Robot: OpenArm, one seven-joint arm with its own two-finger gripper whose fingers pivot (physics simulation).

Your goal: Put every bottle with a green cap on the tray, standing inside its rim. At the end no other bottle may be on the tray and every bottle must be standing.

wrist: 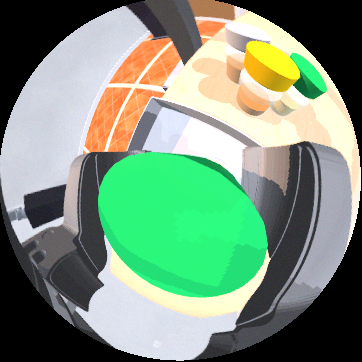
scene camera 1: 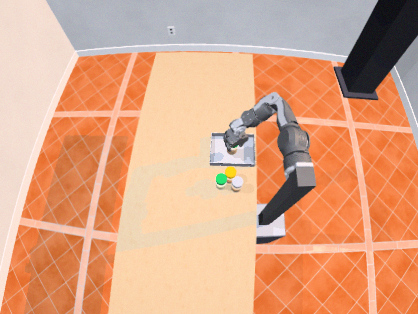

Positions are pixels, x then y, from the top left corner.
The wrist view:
gripper: 194,198
grey tray: 164,125
yellow-capped bottle: 267,72
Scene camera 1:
grey tray: 245,157
